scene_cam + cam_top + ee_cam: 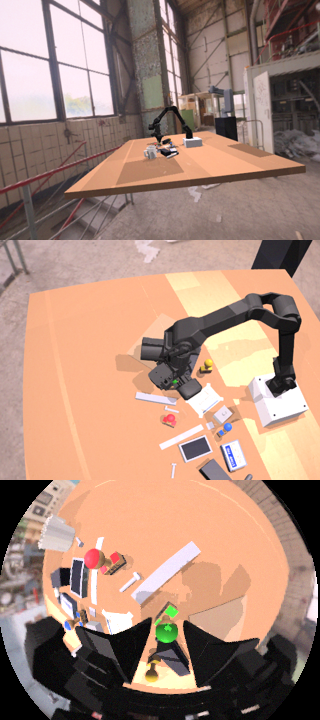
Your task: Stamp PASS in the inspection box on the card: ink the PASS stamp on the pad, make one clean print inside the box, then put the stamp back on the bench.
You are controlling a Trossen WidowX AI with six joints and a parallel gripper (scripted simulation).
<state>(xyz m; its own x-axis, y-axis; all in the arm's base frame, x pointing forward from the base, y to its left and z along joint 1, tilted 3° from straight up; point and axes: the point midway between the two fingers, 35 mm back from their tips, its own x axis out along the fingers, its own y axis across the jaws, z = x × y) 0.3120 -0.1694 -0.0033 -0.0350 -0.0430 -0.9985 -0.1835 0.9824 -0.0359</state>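
My gripper tip is 2 cm above the green-knobbed stamp. Also, from my gripper tip: white card: 9 cm to the left, 8 cm behind, 4 cm below; grey bar: 6 cm ahead, 3 cm below, 2 cm to the left; red stamp: 11 cm to the left, 6 cm ahead, 2 cm below.
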